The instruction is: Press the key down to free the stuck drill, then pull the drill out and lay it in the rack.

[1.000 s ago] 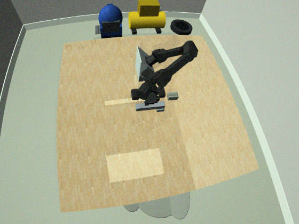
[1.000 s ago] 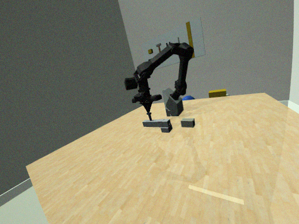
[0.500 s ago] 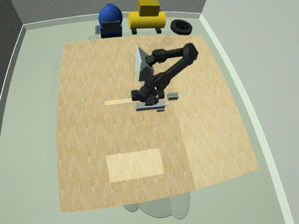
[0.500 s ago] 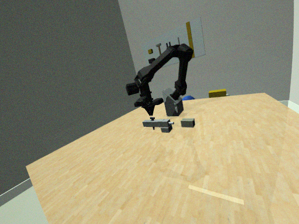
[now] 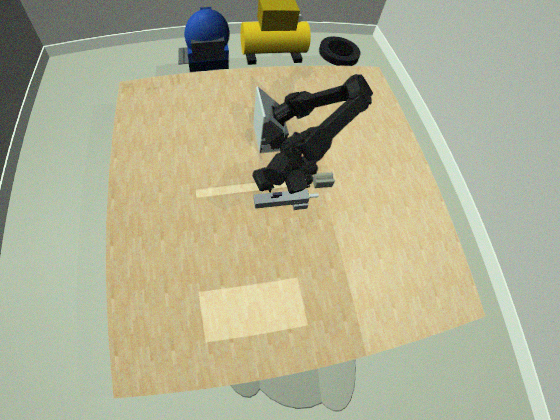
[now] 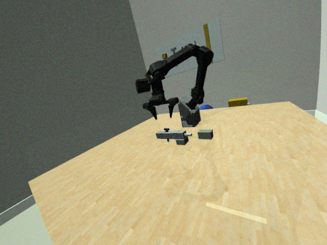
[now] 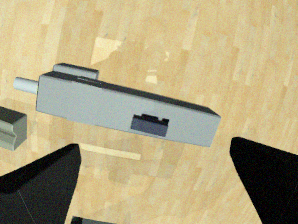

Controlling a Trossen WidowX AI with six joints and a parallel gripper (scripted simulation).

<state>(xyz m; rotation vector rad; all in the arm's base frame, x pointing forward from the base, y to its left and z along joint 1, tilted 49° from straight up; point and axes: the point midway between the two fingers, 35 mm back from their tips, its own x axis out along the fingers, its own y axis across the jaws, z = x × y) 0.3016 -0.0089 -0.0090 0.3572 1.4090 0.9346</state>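
The drill bit lies 100 mm below my gripper tip, 80 mm to the left of it and 20 mm behind it. Also, from my gripper tip: rack: 180 mm to the left, 130 mm below, 100 mm behind; dark key: 90 mm below, 10 mm to the right, 10 mm behind.
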